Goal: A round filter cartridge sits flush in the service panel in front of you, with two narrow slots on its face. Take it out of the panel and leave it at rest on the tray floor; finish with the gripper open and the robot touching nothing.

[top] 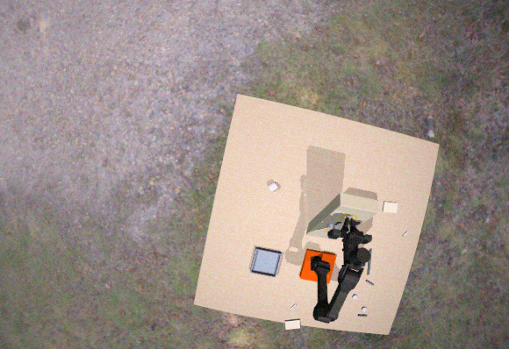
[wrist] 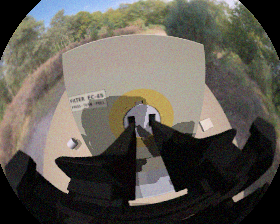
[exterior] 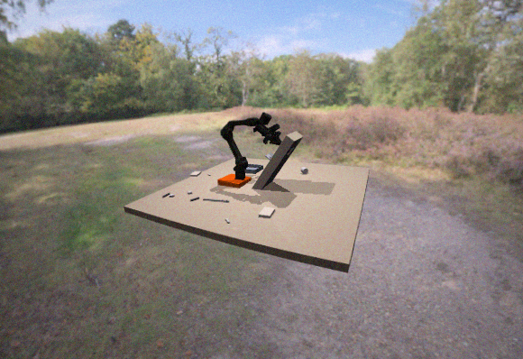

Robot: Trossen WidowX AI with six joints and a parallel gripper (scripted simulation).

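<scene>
Right now the round filter cartridge is 20 mm ahead of my gripper tip and 10 mm below it. From my gripper tip the other things lie so: grey-blue square tray: 350 mm behind, 350 mm to the left, 280 mm below.
</scene>
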